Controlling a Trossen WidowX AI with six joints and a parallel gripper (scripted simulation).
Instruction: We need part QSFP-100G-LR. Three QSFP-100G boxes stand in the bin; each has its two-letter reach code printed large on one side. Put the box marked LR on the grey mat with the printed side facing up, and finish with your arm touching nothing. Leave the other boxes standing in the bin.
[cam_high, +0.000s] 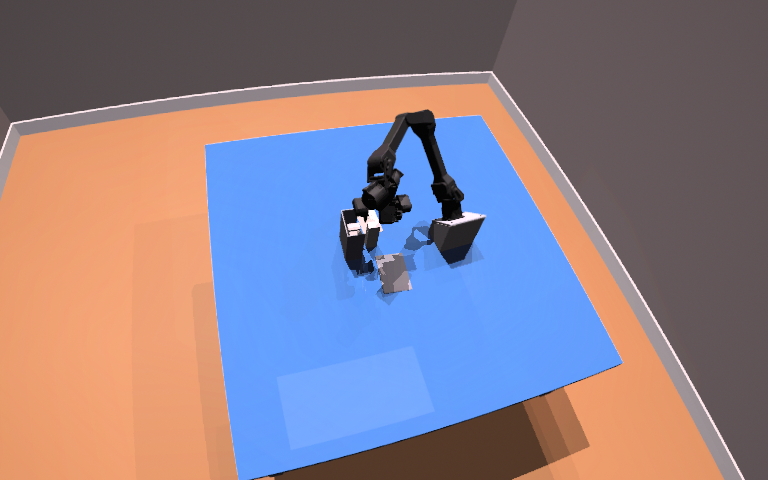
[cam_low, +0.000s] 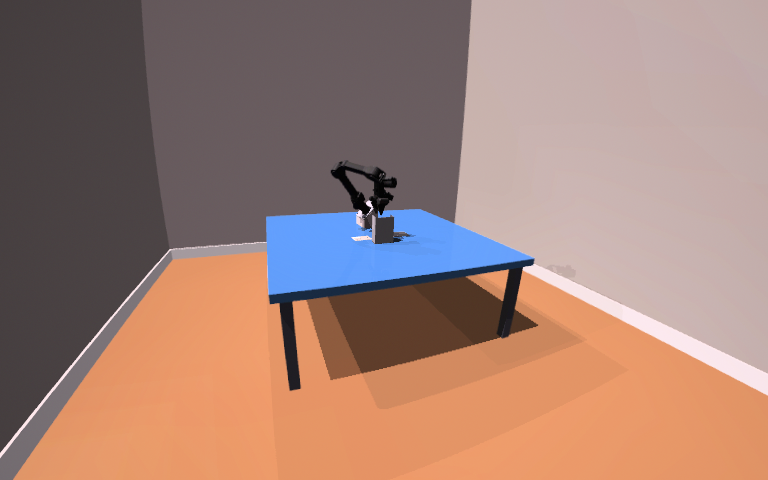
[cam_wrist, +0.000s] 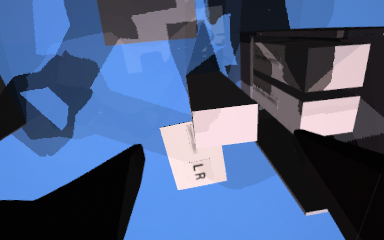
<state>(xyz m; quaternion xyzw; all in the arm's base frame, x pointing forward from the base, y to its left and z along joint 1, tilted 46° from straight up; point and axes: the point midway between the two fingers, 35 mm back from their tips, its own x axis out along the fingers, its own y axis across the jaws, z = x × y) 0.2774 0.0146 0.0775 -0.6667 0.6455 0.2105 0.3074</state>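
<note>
The white box lies 1 cm ahead of my gripper tip, 1 cm to the right of it and 8 cm below it. From my gripper tip the other things lie so: flat white piece: 2 cm behind, 10 cm to the right, 14 cm below; then grey mat: 2 cm behind, 13 cm to the left, 14 cm below.
</note>
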